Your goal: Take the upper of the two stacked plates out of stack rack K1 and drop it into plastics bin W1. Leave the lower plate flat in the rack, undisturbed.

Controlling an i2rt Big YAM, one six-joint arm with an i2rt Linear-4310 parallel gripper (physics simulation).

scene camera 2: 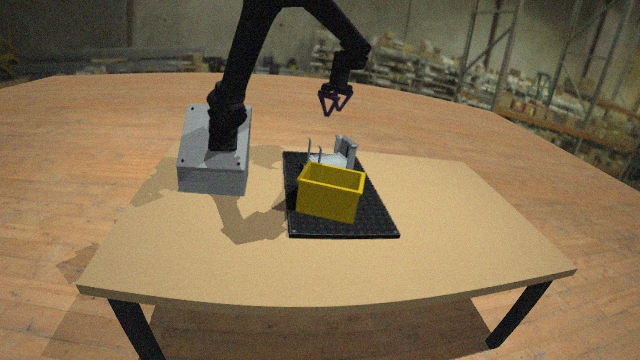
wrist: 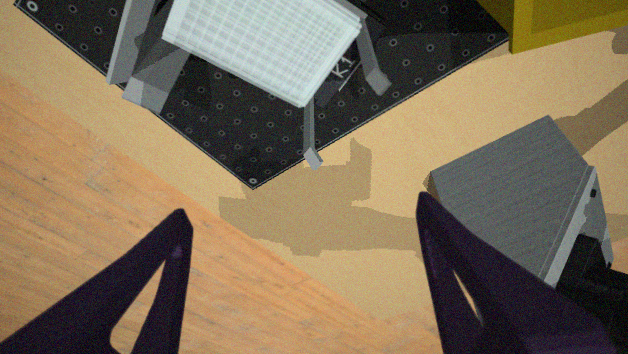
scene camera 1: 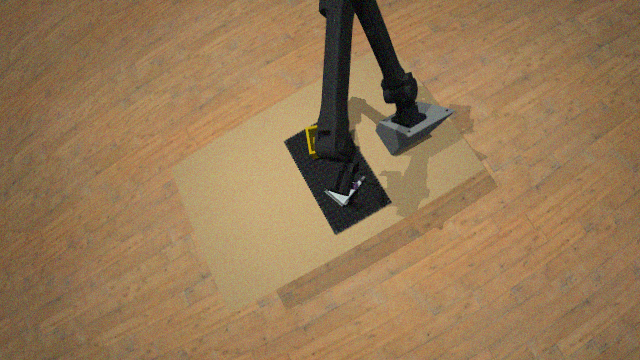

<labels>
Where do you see a yellow plastics bin W1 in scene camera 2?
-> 322,201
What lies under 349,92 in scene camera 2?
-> My gripper.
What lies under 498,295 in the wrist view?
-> My gripper.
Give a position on a clear plate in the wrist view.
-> At 290,56
</labels>
